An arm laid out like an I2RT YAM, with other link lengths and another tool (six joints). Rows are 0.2 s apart.
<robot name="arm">
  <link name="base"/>
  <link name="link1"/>
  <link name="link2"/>
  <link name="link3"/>
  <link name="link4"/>
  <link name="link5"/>
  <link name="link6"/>
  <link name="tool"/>
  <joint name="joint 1" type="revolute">
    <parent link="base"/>
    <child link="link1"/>
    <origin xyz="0 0 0.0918" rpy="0 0 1.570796"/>
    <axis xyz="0 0 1"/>
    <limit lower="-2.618" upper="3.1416"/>
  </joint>
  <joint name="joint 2" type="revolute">
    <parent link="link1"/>
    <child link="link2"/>
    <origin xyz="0.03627 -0.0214 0.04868" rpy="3.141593 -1.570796 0"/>
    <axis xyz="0 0 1"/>
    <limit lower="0" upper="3.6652"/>
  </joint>
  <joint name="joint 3" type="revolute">
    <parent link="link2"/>
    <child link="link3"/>
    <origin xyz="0 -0.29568 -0.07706" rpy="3.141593 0 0"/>
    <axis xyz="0 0 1"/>
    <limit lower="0" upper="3.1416"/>
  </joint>
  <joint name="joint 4" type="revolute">
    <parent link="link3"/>
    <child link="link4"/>
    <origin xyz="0.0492 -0.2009 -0.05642" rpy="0 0 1.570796"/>
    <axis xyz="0 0 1"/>
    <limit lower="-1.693" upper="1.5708"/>
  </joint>
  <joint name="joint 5" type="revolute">
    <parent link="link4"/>
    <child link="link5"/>
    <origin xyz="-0.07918 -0.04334 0.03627" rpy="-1.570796 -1.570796 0"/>
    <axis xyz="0 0 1"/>
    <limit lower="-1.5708" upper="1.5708"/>
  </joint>
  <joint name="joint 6" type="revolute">
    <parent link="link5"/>
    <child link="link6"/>
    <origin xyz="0 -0.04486 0.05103" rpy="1.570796 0 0"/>
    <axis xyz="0 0 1"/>
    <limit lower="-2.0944" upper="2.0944"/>
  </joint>
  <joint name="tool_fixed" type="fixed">
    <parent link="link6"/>
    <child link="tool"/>
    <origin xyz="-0.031 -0.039 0.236" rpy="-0.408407 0 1.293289"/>
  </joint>
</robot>
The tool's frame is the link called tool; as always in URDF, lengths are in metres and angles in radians.
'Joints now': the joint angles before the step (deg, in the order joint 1, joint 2, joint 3, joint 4, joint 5, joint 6). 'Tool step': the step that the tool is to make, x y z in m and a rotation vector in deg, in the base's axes. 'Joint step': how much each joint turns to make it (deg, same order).
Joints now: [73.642 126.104 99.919 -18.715 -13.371 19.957]
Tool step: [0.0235 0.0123 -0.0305 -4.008 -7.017 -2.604]
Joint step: [1.678 5.468 6.970 -3.867 8.613 -2.379]
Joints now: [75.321 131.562 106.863 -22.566 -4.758 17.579]
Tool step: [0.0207 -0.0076 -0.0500 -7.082 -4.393 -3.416]
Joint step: [1.235 5.806 5.716 -5.726 7.569 -0.261]
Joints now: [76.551 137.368 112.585 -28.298 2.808 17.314]
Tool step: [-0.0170 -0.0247 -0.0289 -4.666 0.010 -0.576]
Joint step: [2.021 -0.956 -4.831 -0.794 2.292 1.575]
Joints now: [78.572 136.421 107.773 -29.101 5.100 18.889]
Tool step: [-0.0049 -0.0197 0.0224 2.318 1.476 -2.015]
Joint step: [0.093 -7.027 -9.855 4.570 -0.443 2.816]
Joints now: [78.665 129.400 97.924 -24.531 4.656 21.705]
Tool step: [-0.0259 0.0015 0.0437 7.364 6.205 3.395]
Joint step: [-1.670 -6.778 -8.005 7.130 -9.127 0.534]
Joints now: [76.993 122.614 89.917 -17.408 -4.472 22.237]
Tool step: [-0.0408 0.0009 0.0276 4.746 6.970 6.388]
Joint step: [-1.137 -2.910 -3.604 3.605 -10.892 -0.440]
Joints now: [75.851 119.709 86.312 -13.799 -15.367 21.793]
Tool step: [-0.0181 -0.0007 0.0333 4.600 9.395 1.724]
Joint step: [-2.277 -2.117 -2.744 4.228 -10.128 4.660]
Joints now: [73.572 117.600 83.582 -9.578 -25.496 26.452]
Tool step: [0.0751 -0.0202 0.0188 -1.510 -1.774 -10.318]
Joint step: [-4.739 -3.861 1.309 -5.073 5.536 2.467]
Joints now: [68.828 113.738 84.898 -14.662 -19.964 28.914]
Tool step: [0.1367 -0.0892 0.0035 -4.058 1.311 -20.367]
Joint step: [-12.388 -6.579 -3.323 -5.890 6.159 5.361]
